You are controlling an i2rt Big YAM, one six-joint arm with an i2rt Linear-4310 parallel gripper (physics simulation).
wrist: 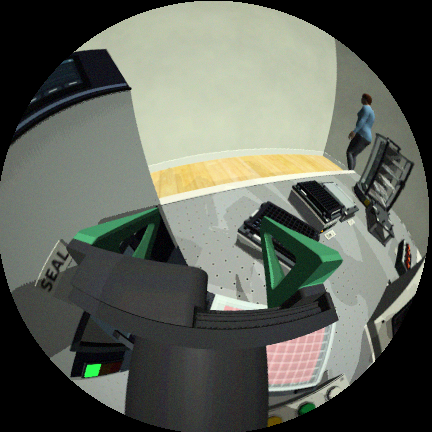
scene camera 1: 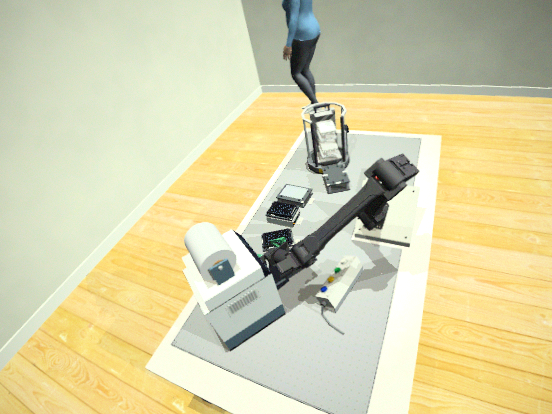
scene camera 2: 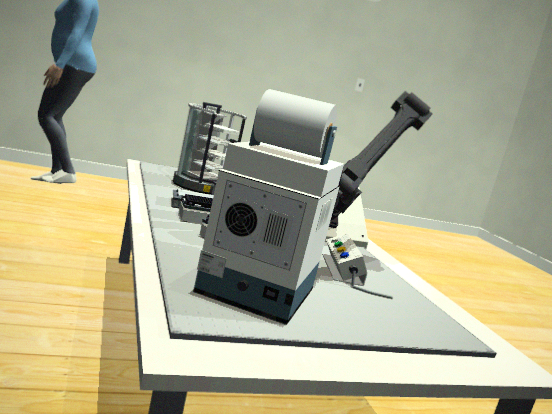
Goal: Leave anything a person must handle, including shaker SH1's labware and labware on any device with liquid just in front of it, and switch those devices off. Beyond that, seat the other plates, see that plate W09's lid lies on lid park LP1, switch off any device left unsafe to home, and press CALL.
My gripper is open and holds nothing. Also in view: a pink plate. I also see a button box, a plate hotel and a sealer.
